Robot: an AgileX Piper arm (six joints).
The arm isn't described. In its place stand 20 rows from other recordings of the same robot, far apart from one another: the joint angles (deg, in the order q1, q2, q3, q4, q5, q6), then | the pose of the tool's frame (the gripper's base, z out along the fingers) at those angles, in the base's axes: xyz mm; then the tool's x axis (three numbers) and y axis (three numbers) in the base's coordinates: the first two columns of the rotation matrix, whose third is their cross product.
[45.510 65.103 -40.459 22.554 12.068 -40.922] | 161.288 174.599 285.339 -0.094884 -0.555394 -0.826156 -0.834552 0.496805 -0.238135
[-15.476 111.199 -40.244 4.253 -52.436 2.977] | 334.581 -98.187 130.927 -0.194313 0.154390 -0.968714 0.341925 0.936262 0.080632
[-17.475 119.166 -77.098 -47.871 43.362 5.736] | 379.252 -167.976 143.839 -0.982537 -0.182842 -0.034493 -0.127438 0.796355 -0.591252
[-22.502 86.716 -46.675 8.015 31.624 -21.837] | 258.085 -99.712 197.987 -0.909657 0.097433 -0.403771 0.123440 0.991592 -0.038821
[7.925 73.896 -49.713 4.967 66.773 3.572] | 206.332 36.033 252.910 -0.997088 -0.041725 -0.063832 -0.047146 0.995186 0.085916
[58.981 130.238 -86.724 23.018 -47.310 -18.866] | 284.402 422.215 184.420 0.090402 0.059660 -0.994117 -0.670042 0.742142 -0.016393
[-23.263 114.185 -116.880 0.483 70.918 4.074] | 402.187 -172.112 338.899 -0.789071 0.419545 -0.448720 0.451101 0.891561 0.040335
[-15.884 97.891 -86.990 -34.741 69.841 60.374] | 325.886 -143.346 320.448 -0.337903 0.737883 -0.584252 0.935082 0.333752 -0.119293
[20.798 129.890 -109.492 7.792 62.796 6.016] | 442.146 179.676 181.159 -0.964222 -0.189223 -0.185665 -0.218281 0.964133 0.150999
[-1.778 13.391 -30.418 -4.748 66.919 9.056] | 22.559 -7.633 276.414 -0.688426 0.146244 -0.710410 0.172452 0.984377 0.035528
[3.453 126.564 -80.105 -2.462 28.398 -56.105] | 432.398 24.228 91.857 -0.447541 -0.878919 -0.164950 -0.824950 0.476971 -0.303242
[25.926 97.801 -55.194 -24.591 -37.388 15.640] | 328.633 185.327 257.608 0.005176 -0.078938 -0.996866 -0.651479 0.756026 -0.063249
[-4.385 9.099 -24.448 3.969 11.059 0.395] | 44.477 -2.199 328.307 0.165632 0.062326 -0.984216 0.051139 0.996115 0.071685
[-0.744 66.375 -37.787 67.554 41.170 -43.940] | 215.122 52.578 268.626 -0.770767 0.246060 -0.587684 -0.222227 0.760651 0.609939
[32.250 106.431 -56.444 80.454 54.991 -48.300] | 246.618 242.515 175.564 -0.938745 -0.293698 -0.180275 -0.300280 0.440457 0.846067
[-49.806 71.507 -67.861 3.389 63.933 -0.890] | 158.007 -179.528 350.320 -0.564819 0.684734 -0.460564 0.752946 0.656028 0.051951
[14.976 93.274 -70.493 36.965 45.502 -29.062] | 323.249 126.873 278.216 -0.799036 -0.234160 -0.553815 -0.477271 0.807215 0.347298
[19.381 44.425 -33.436 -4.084 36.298 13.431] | 137.447 44.284 282.841 -0.677190 -0.051805 -0.733982 -0.185808 0.977230 0.102458
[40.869 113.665 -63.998 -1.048 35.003 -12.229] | 271.967 234.065 115.984 -0.576789 -0.798507 -0.172338 -0.804373 0.591960 -0.050661
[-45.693 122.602 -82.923 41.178 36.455 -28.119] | 333.114 -290.305 140.376 -0.556193 0.730624 -0.396029 0.610193 0.682545 0.402240
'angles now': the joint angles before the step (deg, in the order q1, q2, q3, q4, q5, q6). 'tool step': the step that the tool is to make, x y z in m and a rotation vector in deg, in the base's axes. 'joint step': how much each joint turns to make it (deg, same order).
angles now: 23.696, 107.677, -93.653, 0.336, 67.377, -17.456
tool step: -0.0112, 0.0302, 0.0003, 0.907, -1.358, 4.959
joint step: 4.560, 0.164, -0.166, 0.347, -1.611, -0.483
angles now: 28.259, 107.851, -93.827, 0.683, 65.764, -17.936
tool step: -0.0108, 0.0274, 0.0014, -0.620, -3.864, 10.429
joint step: 4.304, 0.012, -0.027, -0.684, -2.969, -6.302
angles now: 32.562, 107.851, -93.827, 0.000, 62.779, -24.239
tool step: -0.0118, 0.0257, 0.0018, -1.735, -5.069, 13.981
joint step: 4.095, -0.004, -0.003, -0.807, -3.248, -10.351
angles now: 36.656, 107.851, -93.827, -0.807, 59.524, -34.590
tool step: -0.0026, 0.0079, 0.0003, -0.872, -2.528, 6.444
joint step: 1.110, 0.095, 0.004, -0.061, -1.658, -5.726
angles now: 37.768, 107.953, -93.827, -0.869, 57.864, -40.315
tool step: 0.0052, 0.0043, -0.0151, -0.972, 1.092, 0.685
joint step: -0.008, 2.190, -0.062, 0.196, -0.678, -0.777
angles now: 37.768, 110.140, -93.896, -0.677, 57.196, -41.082
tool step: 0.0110, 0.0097, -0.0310, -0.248, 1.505, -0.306
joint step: 0.004, 4.520, -0.162, 0.675, -3.015, 0.183
